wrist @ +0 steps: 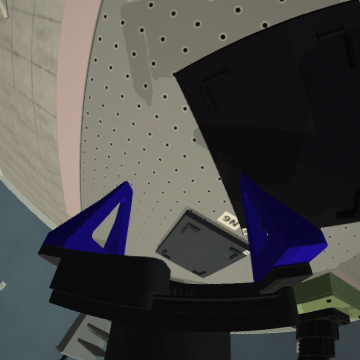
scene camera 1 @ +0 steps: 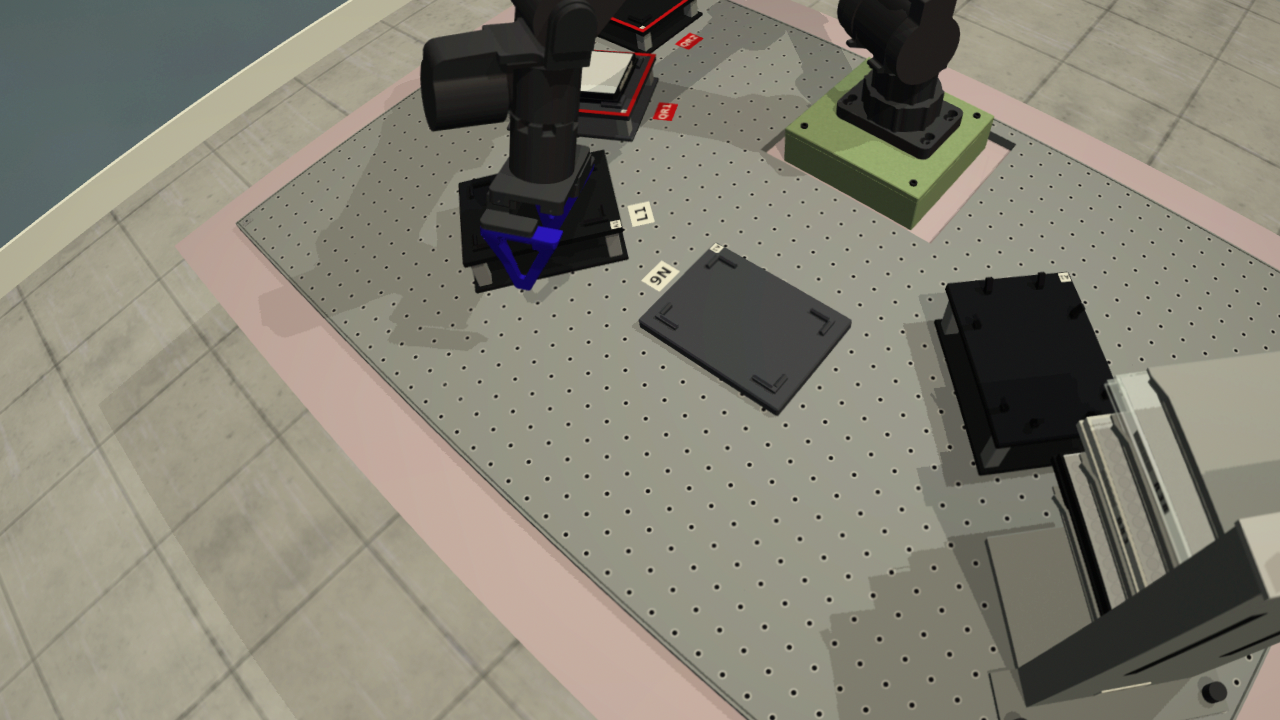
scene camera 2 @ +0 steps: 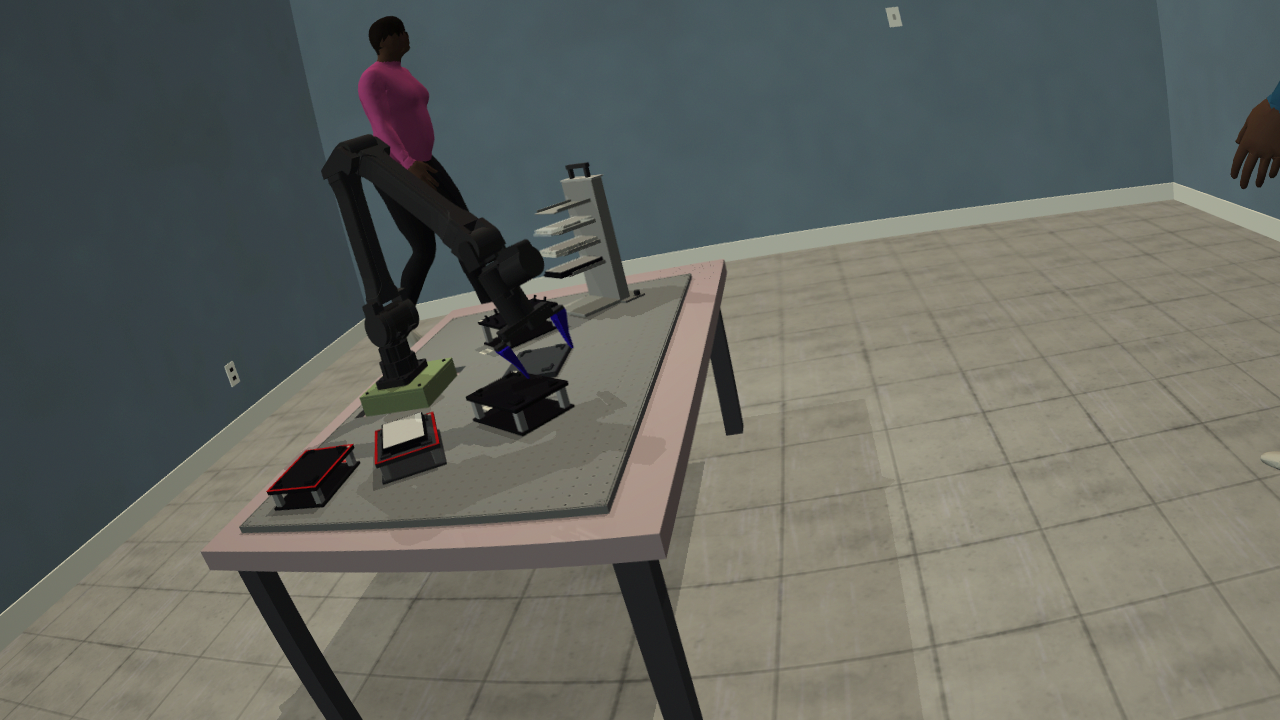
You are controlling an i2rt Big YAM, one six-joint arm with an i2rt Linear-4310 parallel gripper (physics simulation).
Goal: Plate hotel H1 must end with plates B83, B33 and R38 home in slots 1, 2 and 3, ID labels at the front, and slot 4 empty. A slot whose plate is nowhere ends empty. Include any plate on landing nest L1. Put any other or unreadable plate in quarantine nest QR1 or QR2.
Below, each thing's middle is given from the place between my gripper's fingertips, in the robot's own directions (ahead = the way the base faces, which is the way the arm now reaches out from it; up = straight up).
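Scene:
The dark grey nest N6 [scene camera 1: 762,336] is 160 mm to the left of my hand, 100 mm behind it and 50 mm below it. As for the black nest L1 [scene camera 1: 598,190], that's 70 mm to the right of my hand, 50 mm behind it and 20 mm below it. Going by their middles, the black nest L1 is the nearest to my hand of the things named here.

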